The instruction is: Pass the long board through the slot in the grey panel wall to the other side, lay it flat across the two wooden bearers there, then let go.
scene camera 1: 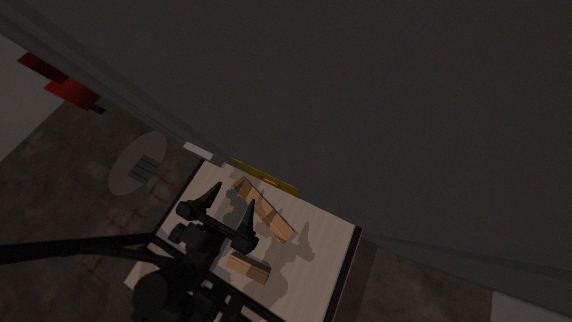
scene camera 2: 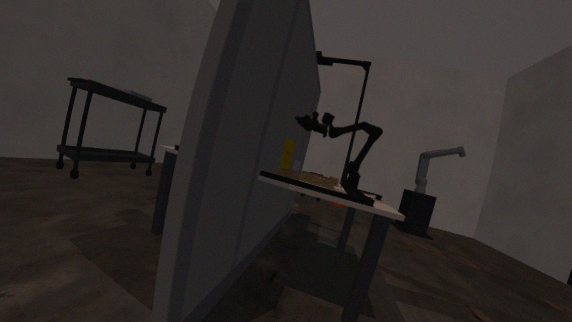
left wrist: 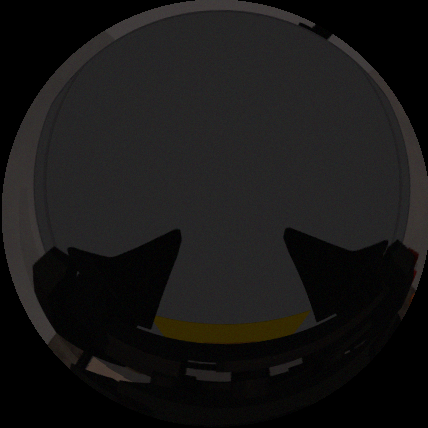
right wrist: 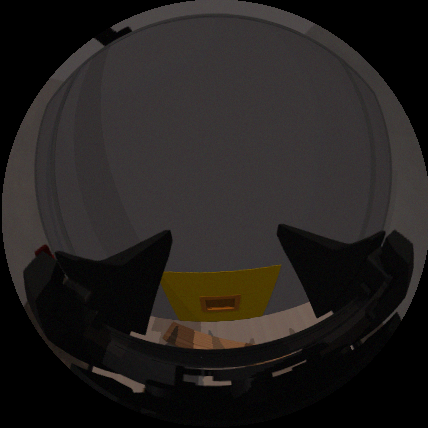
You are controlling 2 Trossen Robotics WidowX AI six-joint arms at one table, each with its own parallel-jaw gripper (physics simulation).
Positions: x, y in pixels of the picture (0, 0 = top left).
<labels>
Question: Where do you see a grey panel wall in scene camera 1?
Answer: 437, 134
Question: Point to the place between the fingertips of my right gripper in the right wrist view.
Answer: At 225, 232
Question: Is my left gripper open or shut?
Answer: Open.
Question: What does my right gripper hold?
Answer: Nothing.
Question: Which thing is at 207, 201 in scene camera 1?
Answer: My right gripper.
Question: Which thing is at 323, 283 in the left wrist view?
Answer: My left gripper.
</labels>
